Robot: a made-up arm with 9 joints. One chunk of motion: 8 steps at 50 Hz.
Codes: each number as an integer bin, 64 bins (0 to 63) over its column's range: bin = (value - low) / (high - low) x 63, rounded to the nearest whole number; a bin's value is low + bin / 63 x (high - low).
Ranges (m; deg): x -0.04..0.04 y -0.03..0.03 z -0.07..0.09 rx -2..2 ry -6..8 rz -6..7
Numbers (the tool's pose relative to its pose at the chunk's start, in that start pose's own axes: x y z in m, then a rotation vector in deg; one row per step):
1: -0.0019 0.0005 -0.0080 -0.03 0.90 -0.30
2: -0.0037 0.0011 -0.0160 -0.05 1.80 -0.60
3: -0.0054 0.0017 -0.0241 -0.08 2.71 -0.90
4: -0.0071 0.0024 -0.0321 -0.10 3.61 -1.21
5: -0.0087 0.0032 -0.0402 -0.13 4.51 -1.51
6: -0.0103 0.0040 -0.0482 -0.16 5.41 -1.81
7: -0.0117 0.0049 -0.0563 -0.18 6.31 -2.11
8: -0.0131 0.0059 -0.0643 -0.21 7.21 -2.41
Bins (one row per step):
1: 30 32 24 31 31 28
2: 29 33 21 31 35 26
3: 27 33 18 30 39 25
4: 26 34 15 30 43 23
5: 25 35 12 29 47 22
6: 23 36 9 29 51 20
7: 22 37 5 29 55 19
8: 21 38 2 28 59 17

